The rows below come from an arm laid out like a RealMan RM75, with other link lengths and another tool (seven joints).
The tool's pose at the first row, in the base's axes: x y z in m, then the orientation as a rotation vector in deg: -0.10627, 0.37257, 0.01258, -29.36, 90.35, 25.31
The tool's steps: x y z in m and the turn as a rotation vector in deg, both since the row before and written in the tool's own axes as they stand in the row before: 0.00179, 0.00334, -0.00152, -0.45, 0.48, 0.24; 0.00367, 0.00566, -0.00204, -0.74, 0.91, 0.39; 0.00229, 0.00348, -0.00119, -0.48, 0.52, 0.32; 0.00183, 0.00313, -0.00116, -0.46, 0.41, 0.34; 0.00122, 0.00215, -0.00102, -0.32, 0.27, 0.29; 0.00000, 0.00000, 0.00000, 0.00, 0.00, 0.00; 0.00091, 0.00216, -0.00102, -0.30, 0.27, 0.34; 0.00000, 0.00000, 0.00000, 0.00, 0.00, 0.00; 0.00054, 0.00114, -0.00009, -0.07, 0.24, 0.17; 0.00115, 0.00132, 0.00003, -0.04, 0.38, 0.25; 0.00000, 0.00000, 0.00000, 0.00, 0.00, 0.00; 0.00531, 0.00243, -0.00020, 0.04, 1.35, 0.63; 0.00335, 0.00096, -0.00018, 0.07, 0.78, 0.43; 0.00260, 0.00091, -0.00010, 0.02, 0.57, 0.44; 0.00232, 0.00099, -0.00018, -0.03, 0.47, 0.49
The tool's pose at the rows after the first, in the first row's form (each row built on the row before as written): -0.10949, 0.37435, 0.01082, -29.66, 90.82, 25.76; -0.11460, 0.37759, 0.00721, -30.19, 91.70, 26.48; -0.11775, 0.37957, 0.00500, -30.46, 92.23, 27.01; -0.12068, 0.38129, 0.00328, -30.67, 92.66, 27.56; -0.12289, 0.38233, 0.00218, -30.77, 92.96, 27.99; -0.12289, 0.38233, 0.00218, -30.77, 92.96, 27.99; -0.12508, 0.38339, 0.00141, -30.81, 93.28, 28.44; -0.12508, 0.38339, 0.00141, -30.81, 93.28, 28.44; -0.12590, 0.38421, 0.00090, -30.81, 93.55, 28.58; -0.12680, 0.38521, -0.00022, -30.77, 93.99, 28.72; -0.12680, 0.38521, -0.00022, -30.77, 93.99, 28.72; -0.12904, 0.38669, -0.00541, -30.68, 95.50, 28.89; -0.13023, 0.38712, -0.00866, -30.54, 96.40, 28.99; -0.13126, 0.38760, -0.01117, -30.35, 97.10, 29.18; -0.13239, 0.38812, -0.01337, -30.12, 97.71, 29.47
